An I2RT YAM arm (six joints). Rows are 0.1 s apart.
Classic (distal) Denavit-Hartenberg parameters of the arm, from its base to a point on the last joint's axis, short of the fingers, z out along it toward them. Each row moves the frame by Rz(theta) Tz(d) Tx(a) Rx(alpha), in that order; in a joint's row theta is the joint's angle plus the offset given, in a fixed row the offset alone. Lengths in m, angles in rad.
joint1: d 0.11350; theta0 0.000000; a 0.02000; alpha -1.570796
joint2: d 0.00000; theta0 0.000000; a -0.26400; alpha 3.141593
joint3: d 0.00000; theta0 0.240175; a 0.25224; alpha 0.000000
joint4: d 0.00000; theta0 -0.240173; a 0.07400; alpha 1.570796
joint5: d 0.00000; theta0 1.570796; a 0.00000; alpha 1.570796
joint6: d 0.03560; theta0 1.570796; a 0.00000; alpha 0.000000
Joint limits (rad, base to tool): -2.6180..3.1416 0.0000..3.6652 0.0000..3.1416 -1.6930..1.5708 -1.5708..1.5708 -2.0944..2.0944
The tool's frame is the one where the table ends.
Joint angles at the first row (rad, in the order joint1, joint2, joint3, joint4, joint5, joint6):
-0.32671, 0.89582, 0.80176, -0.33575, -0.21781, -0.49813
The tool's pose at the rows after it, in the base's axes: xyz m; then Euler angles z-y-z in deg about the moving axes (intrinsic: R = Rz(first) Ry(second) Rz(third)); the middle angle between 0 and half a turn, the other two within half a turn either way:
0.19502 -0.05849 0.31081 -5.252 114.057 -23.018
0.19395 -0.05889 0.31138 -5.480 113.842 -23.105
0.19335 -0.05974 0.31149 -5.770 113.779 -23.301
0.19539 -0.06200 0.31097 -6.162 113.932 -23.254
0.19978 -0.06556 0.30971 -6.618 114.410 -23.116
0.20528 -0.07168 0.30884 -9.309 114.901 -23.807
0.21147 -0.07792 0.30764 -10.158 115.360 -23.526
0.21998 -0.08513 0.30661 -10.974 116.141 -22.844
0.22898 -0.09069 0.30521 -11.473 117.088 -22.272
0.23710 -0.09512 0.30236 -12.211 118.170 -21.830
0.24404 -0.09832 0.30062 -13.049 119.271 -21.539
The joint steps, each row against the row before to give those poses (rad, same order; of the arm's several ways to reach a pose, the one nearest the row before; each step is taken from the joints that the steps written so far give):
-0.00221, 0.00005, -0.00049, -0.00019, 0.00151, -0.00186
-0.00357, -0.00458, -0.00080, 0.00006, 0.00000, -0.00053
-0.00494, -0.00164, -0.00055, 0.00005, 0.00001, -0.00313
-0.00711, 0.01177, 0.00299, 0.00604, 0.00001, 0.00012
-0.00889, 0.02434, 0.00699, 0.00876, -0.00002, 0.00019
-0.01253, 0.03136, 0.01108, 0.01455, 0.03196, 0.00117
-0.01610, 0.03569, 0.01307, 0.01439, -0.00046, 0.00285
-0.01481, 0.04785, 0.02274, 0.01126, 0.00072, 0.00911
-0.00616, 0.04744, 0.02419, 0.00673, 0.00380, 0.00814
-0.00192, 0.04206, 0.01821, 0.00566, 0.01141, 0.00964
0.00130, 0.03541, 0.02033, -0.00304, 0.01562, 0.00982

